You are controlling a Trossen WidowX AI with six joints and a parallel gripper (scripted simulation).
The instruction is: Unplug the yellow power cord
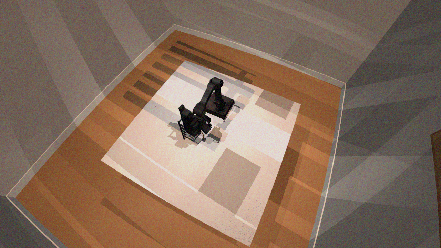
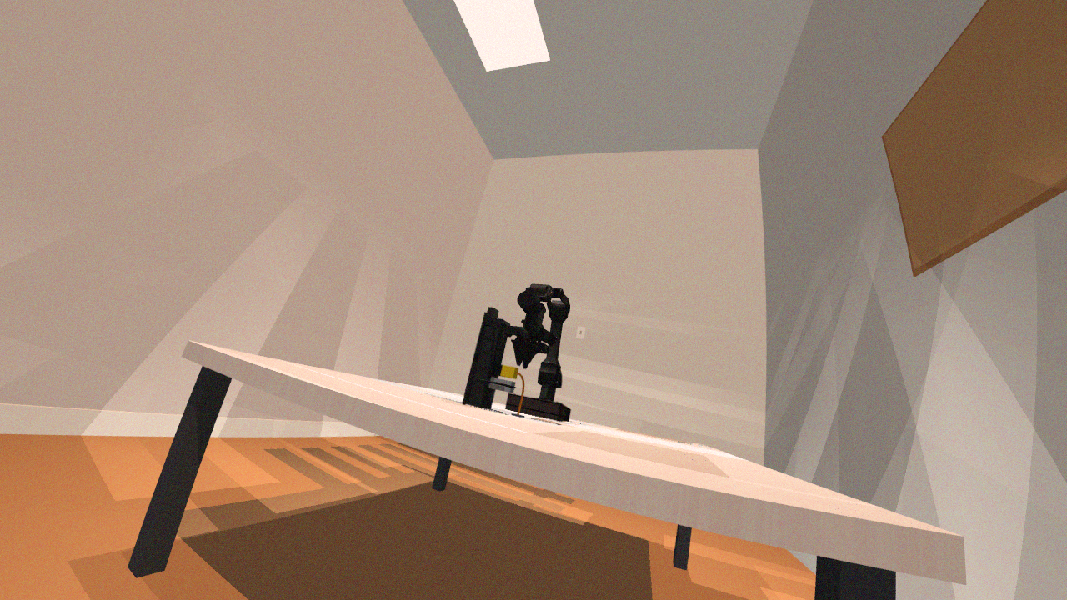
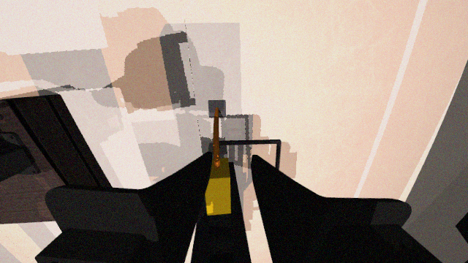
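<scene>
Now: gripper tip 60 mm to the left of the yellow plug, 10 mm past it and 10 mm above it.
</scene>
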